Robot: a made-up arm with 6 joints. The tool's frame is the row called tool. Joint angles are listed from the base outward. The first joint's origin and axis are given. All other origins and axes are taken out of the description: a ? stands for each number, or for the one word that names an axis. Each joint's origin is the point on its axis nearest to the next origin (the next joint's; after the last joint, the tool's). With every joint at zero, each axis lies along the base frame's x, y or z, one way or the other. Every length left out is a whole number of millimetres.
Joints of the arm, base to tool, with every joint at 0 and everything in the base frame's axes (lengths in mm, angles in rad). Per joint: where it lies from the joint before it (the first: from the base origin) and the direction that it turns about. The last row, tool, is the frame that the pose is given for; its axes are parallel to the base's.
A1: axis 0 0 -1 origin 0 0 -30
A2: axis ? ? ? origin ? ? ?
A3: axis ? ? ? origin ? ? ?
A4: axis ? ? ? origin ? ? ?
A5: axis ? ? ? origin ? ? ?
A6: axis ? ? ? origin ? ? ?
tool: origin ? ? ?
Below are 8 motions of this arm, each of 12 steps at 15 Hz.
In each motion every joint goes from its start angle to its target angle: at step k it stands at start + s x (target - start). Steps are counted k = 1, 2, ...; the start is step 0. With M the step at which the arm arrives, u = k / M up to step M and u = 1 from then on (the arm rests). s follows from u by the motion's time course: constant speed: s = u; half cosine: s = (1 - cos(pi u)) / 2; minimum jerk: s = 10 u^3 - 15 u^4 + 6 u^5.
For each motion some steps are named. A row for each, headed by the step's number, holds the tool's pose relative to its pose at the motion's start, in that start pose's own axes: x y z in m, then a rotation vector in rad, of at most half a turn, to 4 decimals.
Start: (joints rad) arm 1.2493 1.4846 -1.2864 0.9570 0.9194 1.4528
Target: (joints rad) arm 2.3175 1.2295 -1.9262 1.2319 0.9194 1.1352
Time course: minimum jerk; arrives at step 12
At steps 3, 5, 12:
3: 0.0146 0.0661 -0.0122 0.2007 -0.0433 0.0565
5: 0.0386 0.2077 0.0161 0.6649 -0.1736 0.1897
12: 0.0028 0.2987 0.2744 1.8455 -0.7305 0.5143

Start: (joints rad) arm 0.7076 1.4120 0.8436 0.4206 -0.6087 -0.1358
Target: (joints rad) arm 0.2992 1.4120 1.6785 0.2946 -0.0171 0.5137
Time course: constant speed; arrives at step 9
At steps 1, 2, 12:
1: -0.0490 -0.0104 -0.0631 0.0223 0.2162 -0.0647
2: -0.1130 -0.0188 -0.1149 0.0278 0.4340 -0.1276
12: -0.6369 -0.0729 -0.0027 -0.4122 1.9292 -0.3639

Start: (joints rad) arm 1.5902 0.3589 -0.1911 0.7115 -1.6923 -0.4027
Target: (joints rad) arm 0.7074 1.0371 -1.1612 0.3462 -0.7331 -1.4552
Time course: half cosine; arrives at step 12
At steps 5, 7, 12:
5: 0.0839 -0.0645 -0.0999 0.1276 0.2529 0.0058
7: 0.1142 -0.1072 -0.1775 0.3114 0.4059 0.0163
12: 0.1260 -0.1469 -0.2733 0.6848 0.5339 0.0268

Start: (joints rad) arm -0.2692 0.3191 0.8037 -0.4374 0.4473 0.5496
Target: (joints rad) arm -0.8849 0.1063 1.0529 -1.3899 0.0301 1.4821
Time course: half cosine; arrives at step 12
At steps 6, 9, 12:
6: -0.1528 -0.2016 0.0193 -0.5188 0.1578 -0.6488
9: -0.2621 -0.2150 0.1147 -0.9020 0.1382 -1.1361
12: -0.2954 -0.1846 0.1521 -1.0615 0.1003 -1.3389

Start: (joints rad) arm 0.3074 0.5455 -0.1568 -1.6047 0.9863 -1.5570
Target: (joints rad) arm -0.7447 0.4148 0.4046 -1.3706 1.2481 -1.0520
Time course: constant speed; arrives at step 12
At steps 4, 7, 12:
4: -0.1434 -0.0734 -0.1737 0.3566 0.1755 -0.4411
7: -0.2791 -0.0696 -0.2861 0.6006 0.3171 -0.7891
12: -0.5050 0.0421 -0.4016 0.9686 0.5659 -1.3905

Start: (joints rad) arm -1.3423 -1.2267 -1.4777 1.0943 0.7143 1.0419
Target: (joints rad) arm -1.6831 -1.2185 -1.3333 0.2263 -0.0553 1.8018
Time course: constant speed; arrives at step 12
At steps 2, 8, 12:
2: -0.0299 -0.0487 0.0218 0.0198 0.0104 -0.1330
8: -0.1343 -0.1705 0.0962 0.0710 0.0581 -0.5273
12: -0.2086 -0.2269 0.1535 0.0962 0.1027 -0.7857

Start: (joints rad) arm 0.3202 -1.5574 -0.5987 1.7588 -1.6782 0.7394
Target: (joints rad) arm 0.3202 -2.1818 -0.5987 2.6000 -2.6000 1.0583
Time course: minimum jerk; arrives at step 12
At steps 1, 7, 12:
1: 0.0002 -0.0012 0.0020 0.0075 -0.0053 -0.0041
7: -0.1040 -0.2374 0.1550 0.8850 -0.7290 -0.6141
12: -0.2505 -0.3276 0.1339 1.2685 -1.1979 -0.9304

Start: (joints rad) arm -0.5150 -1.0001 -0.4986 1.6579 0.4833 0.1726
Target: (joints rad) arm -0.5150 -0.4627 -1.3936 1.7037 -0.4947 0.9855
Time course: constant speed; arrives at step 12
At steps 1, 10, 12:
1: 0.0213 -0.0218 0.0557 0.0248 -0.1582 -0.1117
10: -0.1357 -0.1532 0.3602 0.4417 -1.6141 -0.8262
12: -0.1828 -0.1509 0.3644 0.5865 -1.9412 -0.8321

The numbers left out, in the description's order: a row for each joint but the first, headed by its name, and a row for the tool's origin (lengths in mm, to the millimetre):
A2: axis 1 0 0, xyz -40 200 0
A3: axis 0 1 0, xyz 0 170 -140
A4: axis 0 -1 0, xyz 90 0 70
A5: axis 0 1 0, xyz -210 0 -70
A6: axis 0 0 -1, xyz 150 0 -100
tool: xyz 250 -110 0

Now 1 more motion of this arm.
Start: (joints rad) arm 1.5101 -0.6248 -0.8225 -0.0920 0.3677 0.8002
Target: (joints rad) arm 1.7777 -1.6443 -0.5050 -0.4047 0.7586 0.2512
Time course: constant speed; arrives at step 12
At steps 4, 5, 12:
4: 0.0461 -0.0662 -0.0264 -0.5256 0.0782 0.1821
5: 0.0562 -0.0896 -0.0292 -0.6562 0.1132 0.2092
12: 0.0980 -0.2982 0.0551 -1.4938 0.4916 0.1476

